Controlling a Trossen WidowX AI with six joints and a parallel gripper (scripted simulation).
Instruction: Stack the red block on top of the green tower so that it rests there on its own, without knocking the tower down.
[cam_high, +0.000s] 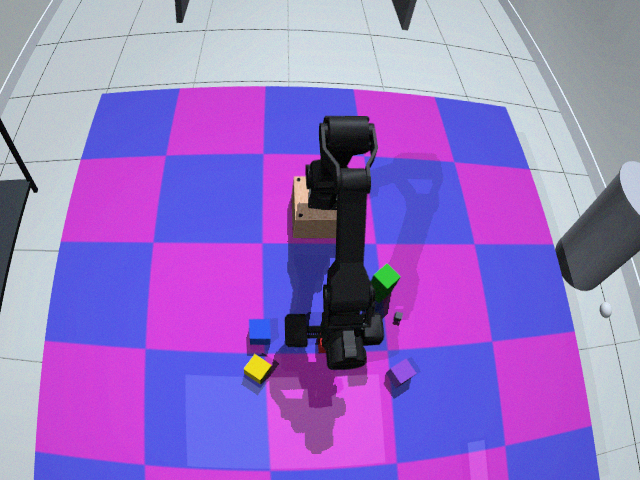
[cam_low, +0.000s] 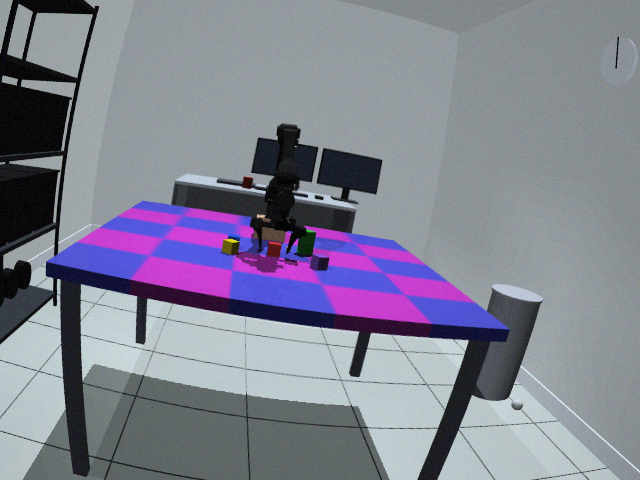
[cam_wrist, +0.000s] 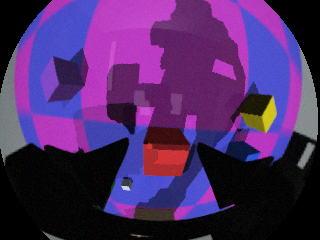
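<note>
Now: gripper tip 10 mm below the red block. Also, from my gripper tip: blue block: 10 mm behind, 140 mm to the right, 10 mm above; yellow block: 70 mm ahead, 140 mm to the right, 10 mm above; purple block: 60 mm ahead, 150 mm to the left, 10 mm above.
</note>
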